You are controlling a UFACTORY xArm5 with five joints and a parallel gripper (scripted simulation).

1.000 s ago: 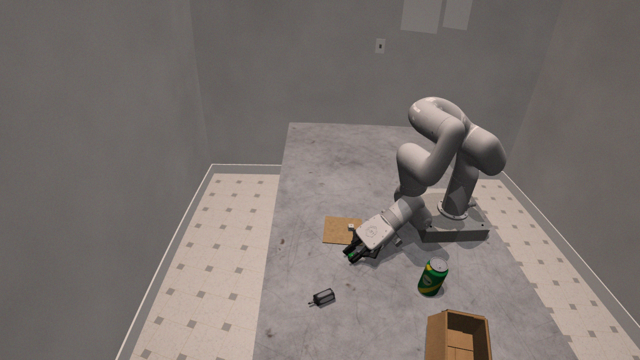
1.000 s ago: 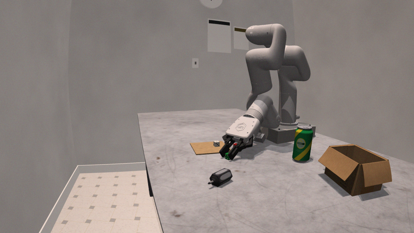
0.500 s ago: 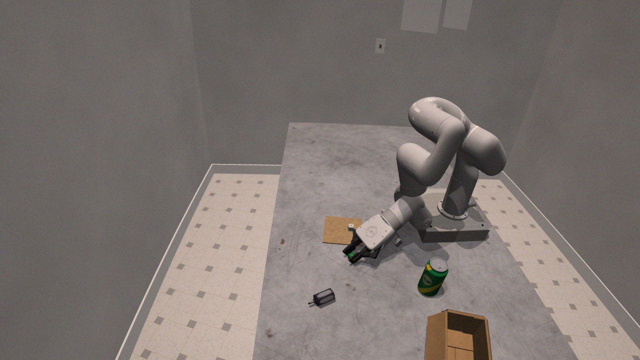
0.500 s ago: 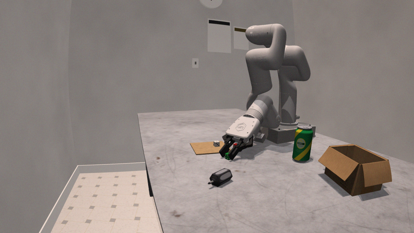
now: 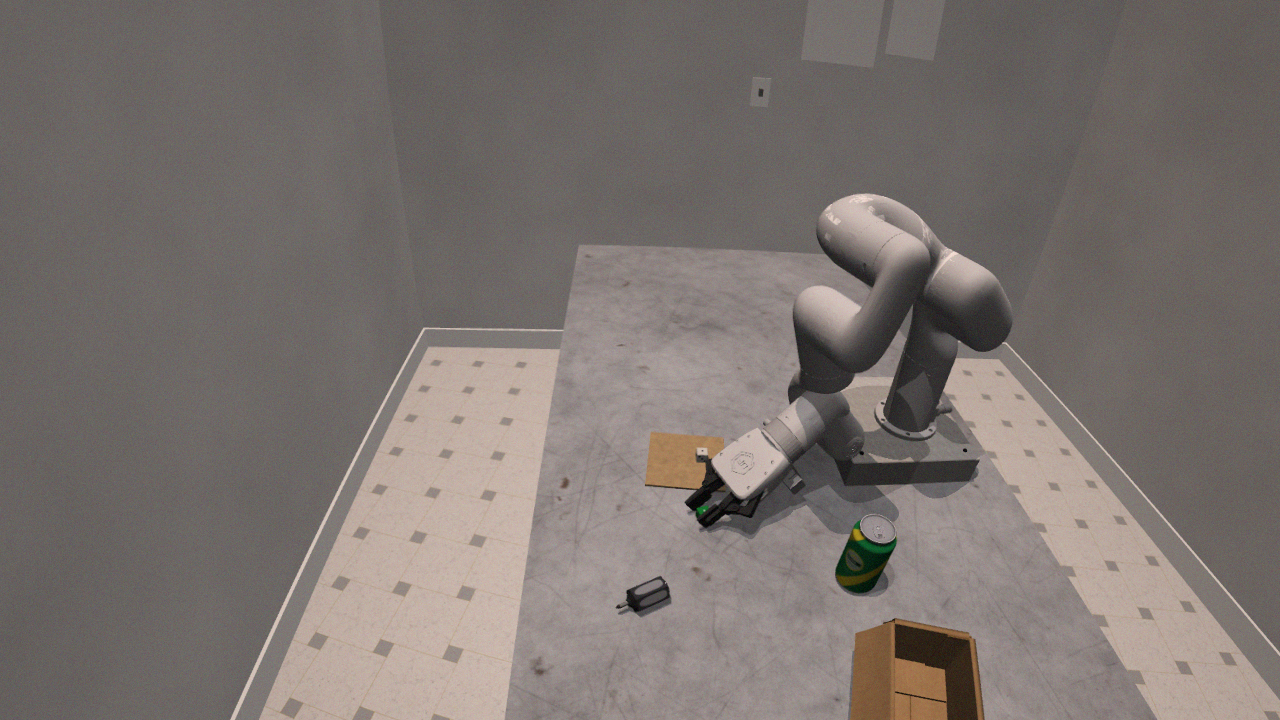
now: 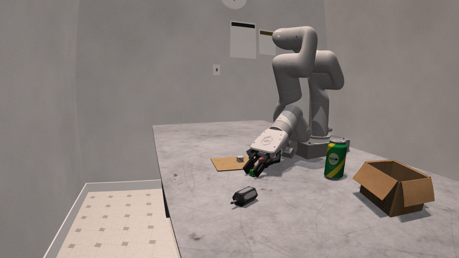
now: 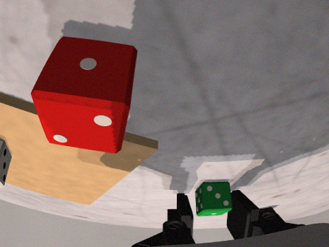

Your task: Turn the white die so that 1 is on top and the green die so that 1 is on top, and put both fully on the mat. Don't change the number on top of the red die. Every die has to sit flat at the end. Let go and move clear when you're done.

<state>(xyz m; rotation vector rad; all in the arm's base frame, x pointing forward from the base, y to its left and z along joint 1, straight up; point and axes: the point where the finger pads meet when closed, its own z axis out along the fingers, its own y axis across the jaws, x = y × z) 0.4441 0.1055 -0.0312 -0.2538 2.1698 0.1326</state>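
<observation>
The green die is 2 cm below my hand. From my hand the other things lie so: tan mat 1 cm behind, 14 cm to the right, 2 cm below; red die 9 cm behind, 7 cm to the right, 2 cm below; white die 4 cm behind, 13 cm to the right, 1 cm below.
</observation>
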